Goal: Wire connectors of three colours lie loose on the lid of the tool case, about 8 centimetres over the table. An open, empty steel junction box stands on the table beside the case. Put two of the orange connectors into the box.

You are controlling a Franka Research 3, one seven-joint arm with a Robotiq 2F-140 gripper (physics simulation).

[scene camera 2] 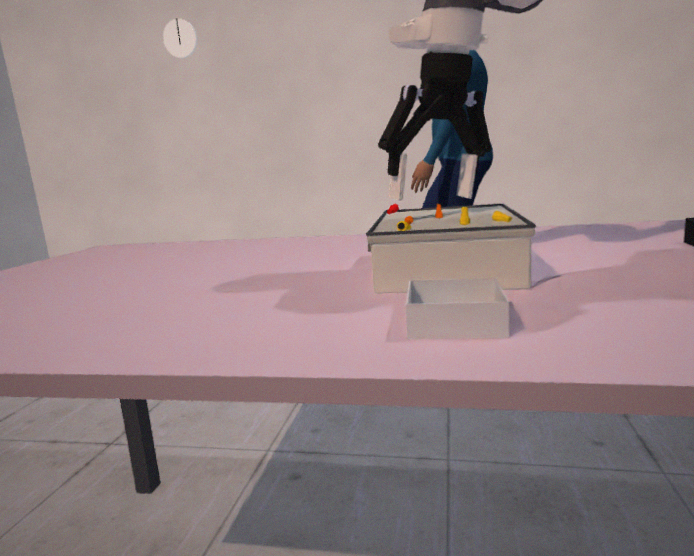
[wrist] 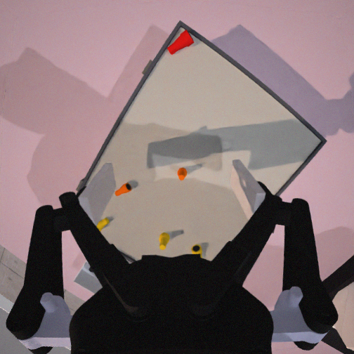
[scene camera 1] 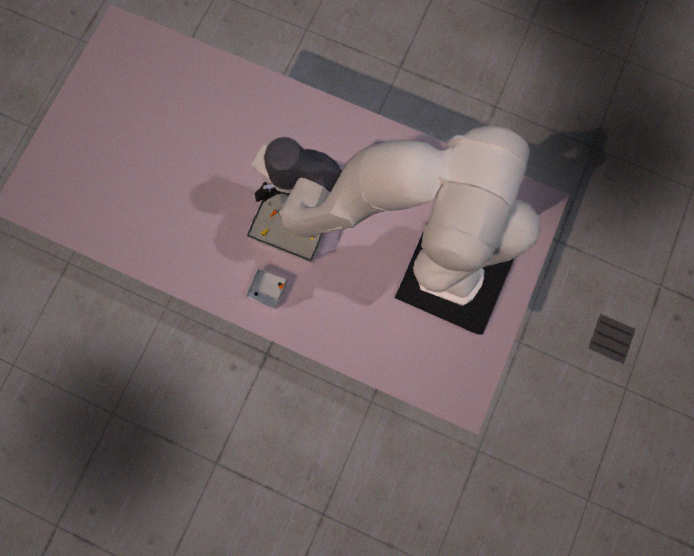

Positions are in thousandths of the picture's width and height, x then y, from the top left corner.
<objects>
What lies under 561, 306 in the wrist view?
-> A tool case.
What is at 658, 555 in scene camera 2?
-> A steel junction box.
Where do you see a tool case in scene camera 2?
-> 626, 447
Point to a steel junction box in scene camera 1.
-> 381, 519
</objects>
